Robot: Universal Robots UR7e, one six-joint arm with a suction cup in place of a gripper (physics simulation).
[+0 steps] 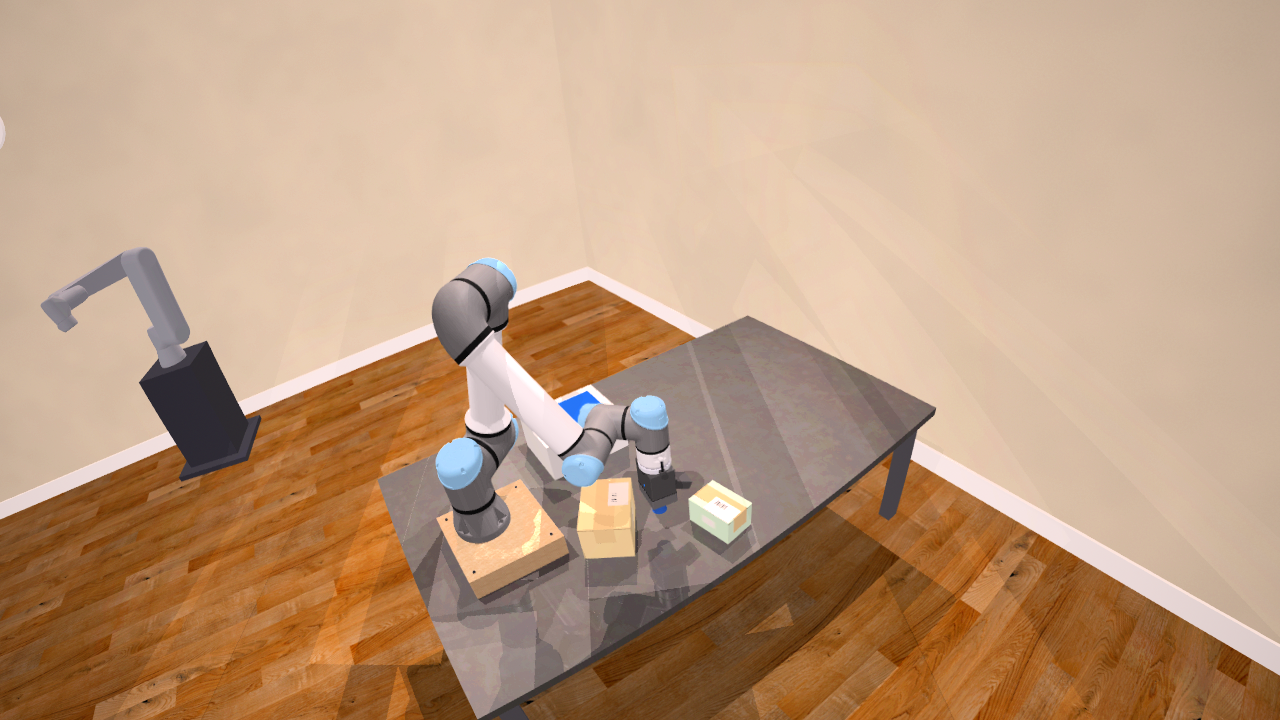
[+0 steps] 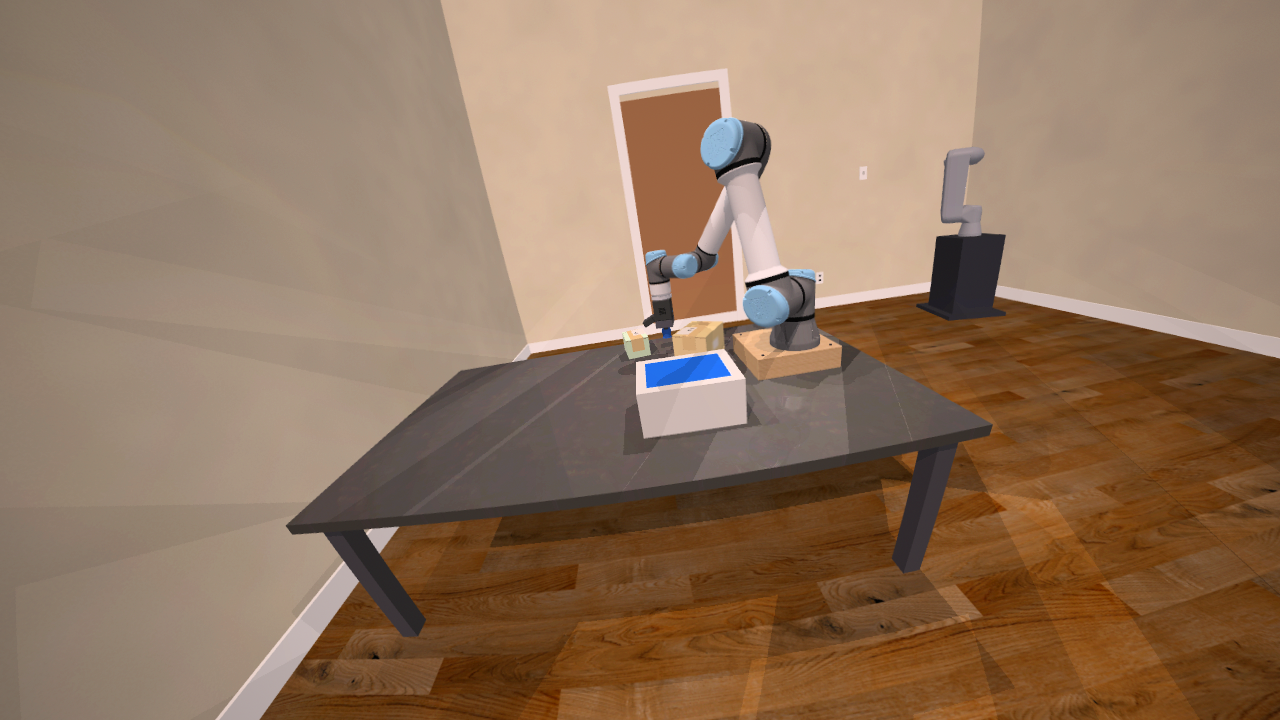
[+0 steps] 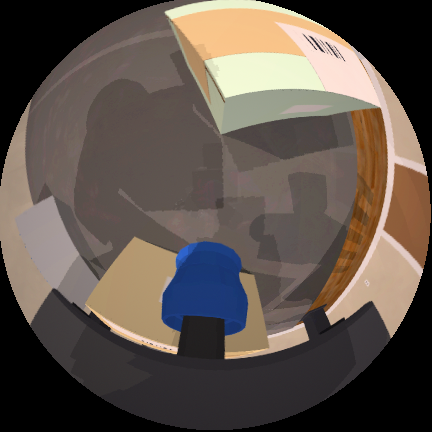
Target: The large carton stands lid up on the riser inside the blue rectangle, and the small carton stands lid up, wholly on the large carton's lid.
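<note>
The large tan carton [image 1: 608,510] [image 2: 705,334] [image 3: 127,285] stands on the table beside the arm's base, with a barcode label on its upper face. The small pale green carton [image 1: 708,519] [image 2: 636,346] [image 3: 250,70] stands lid up on the table, apart from it; orange tape and a barcode label show on its lid. The white riser [image 1: 544,452] [image 2: 693,411] [image 3: 47,240] bears the blue rectangle [image 1: 581,402] [image 2: 687,369], with no carton on it. My suction cup [image 1: 659,509] [image 2: 666,332] [image 3: 205,285] points down between the cartons, above the table, touching neither and holding nothing.
The dark table [image 1: 805,385] [image 2: 501,438] carries everything. The arm's wooden base block [image 1: 514,559] [image 2: 792,360] stands beside the large carton. A second grey arm on a black pedestal [image 1: 196,407] [image 2: 966,273] stands away on the floor.
</note>
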